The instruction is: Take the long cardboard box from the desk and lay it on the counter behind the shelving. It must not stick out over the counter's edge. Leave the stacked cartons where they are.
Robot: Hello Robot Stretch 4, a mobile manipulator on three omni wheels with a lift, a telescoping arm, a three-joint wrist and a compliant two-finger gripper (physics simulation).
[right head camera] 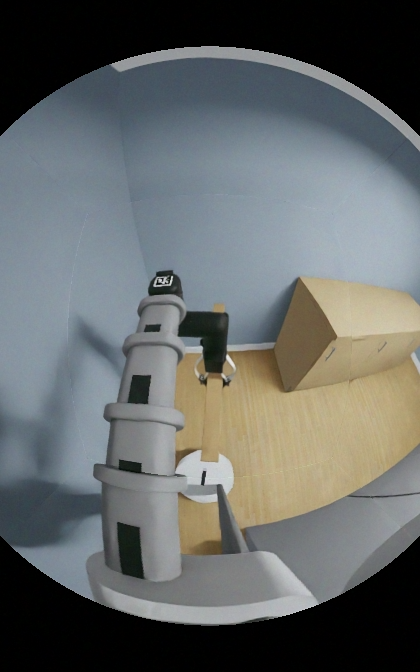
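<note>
A long, narrow tan cardboard box (212,420) runs nearly straight up and down in the view, passing between the fingers and behind the black wrist; its far end shows above the wrist. My gripper (215,382) is shut on the box, with one dark fingertip at each side of it. The near end of the box overlaps the edge of a white round surface in the view; whether they touch, I cannot tell. The desk, the counter, the shelving and the stacked cartons cannot be made out in this view.
The white round surface (220,481) bears a dark slit-like mark. A light wooden cabinet (310,345) with small handles stands by the wall at the right. Grey surfaces (310,530) fill the lower right. A blue wall (90,260) rises close to the left of my extended arm.
</note>
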